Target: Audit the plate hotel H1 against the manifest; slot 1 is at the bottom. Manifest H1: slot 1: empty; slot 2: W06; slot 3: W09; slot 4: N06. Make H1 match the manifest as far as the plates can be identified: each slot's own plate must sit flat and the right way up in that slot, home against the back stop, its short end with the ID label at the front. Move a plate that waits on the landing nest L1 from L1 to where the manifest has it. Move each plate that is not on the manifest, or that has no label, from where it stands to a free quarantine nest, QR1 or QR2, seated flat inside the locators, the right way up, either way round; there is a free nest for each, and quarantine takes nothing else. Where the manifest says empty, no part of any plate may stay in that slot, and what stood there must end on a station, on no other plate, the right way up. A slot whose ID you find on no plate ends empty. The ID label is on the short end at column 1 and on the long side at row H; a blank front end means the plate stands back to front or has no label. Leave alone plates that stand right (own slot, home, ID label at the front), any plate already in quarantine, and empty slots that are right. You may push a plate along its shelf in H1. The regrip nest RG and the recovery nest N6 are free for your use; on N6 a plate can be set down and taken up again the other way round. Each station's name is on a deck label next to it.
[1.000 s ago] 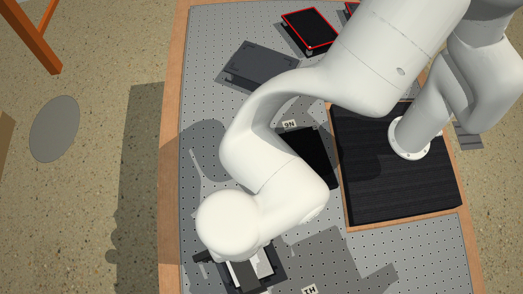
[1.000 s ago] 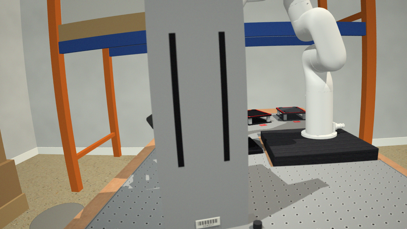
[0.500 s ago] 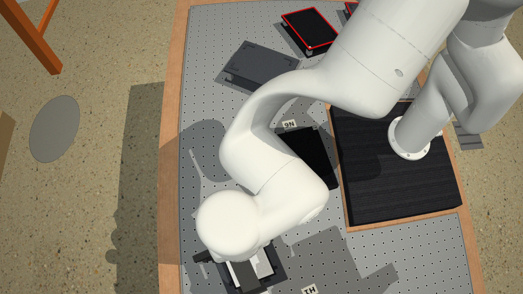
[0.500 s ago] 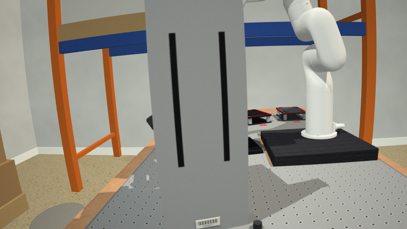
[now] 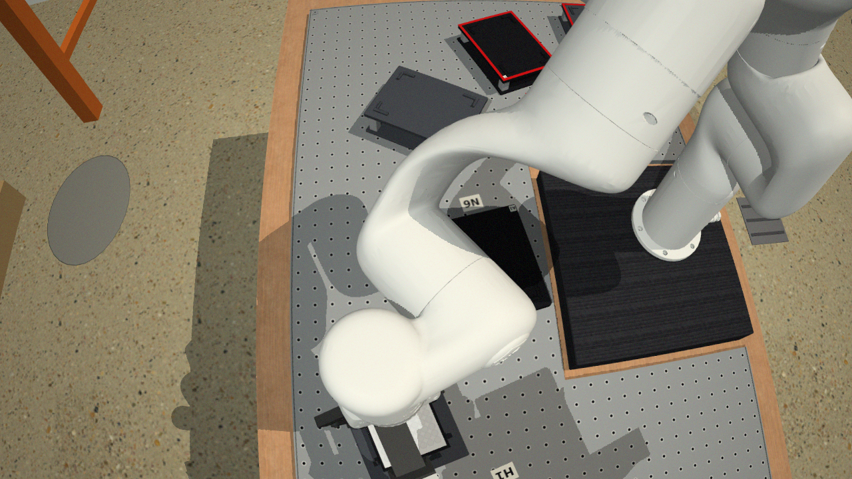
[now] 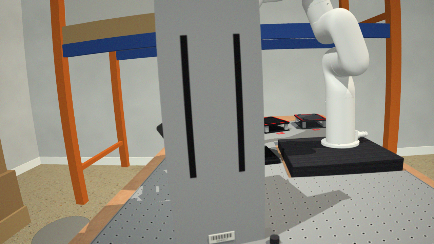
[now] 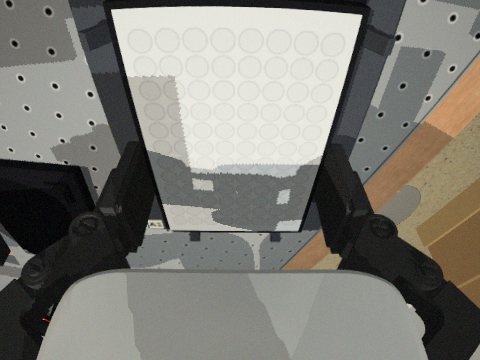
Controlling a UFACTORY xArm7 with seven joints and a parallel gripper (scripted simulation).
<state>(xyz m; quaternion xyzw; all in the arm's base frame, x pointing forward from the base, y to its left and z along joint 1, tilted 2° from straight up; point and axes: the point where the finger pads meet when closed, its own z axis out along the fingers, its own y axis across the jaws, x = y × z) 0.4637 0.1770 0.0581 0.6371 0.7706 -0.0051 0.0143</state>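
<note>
Now: hand 1 cm to the right of the white well plate and 1 cm above it. The rest, counted from my hand: recovery nest N6 (17 cm behind, 18 cm to the right, 7 cm below); H1 deck label (12 cm behind, 12 cm to the left, 8 cm below); regrip nest RG (1 cm to the left, 2 cm below).
</note>
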